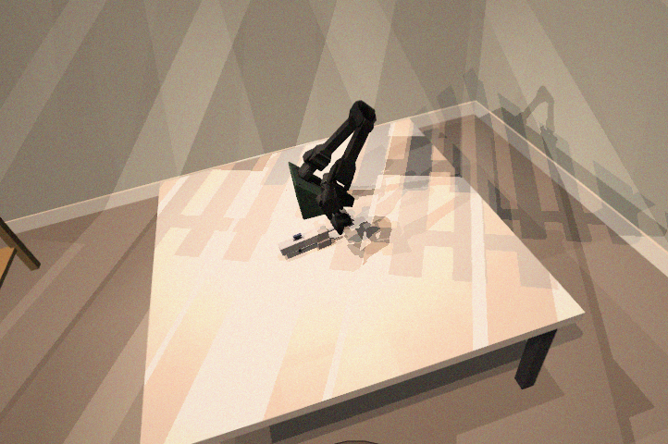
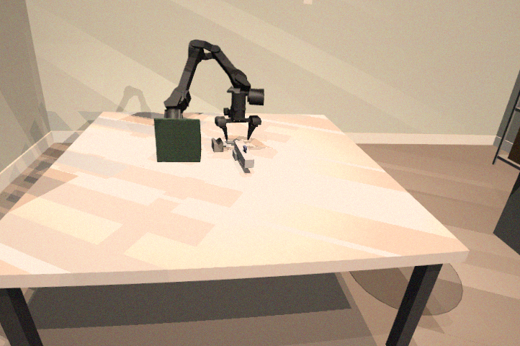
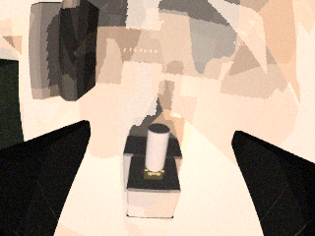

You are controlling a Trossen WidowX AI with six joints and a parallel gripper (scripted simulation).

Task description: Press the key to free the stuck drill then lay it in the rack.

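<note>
My gripper tip is 10 mm short of the drill, 60 mm to the left of it and 10 mm above it. From my gripper tip the other things lie so: grey holder block 20 mm ahead, 120 mm to the right, 20 mm below; rack 80 mm behind, 30 mm to the left, 40 mm below; key 20 mm ahead, 150 mm to the right.
</note>
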